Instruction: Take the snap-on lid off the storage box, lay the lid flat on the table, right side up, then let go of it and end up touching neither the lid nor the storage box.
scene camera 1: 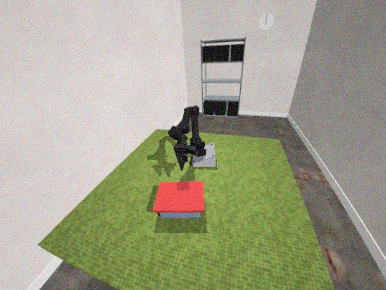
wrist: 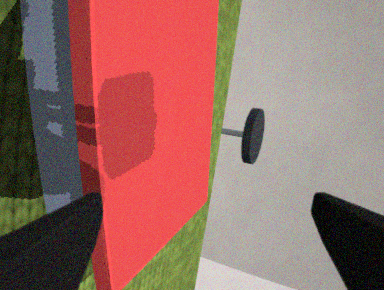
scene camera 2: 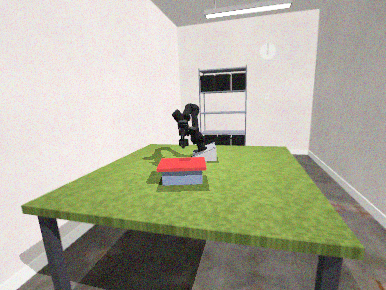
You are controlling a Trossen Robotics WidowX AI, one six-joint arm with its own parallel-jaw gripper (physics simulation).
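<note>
The storage box (scene camera 1: 180, 215) (scene camera 2: 182, 178) (wrist: 55, 165) is blue-grey and stands on the green table (scene camera 1: 250, 210) (scene camera 2: 270, 200) (wrist: 175, 265). The red lid (scene camera 1: 180, 199) (scene camera 2: 182, 164) (wrist: 175, 125) lies flat on top of the box and overhangs its sides. My gripper (scene camera 1: 182, 167) (scene camera 2: 183, 145) (wrist: 209, 203) is open, with nothing between its fingers. It is above the table on the far side of the box, apart from the lid in the scene views. A shadow falls on the lid. In the wrist view the left fingertip overlaps the lid's near edge.
A light grey wedge-shaped block (scene camera 1: 210, 161) (scene camera 2: 211, 154) is at the arm's base, behind the box. A metal shelf rack (scene camera 1: 202, 85) (scene camera 2: 200, 112) stands beyond the table. A black disc (wrist: 253, 136) on a thin rod shows beyond the table in the wrist view.
</note>
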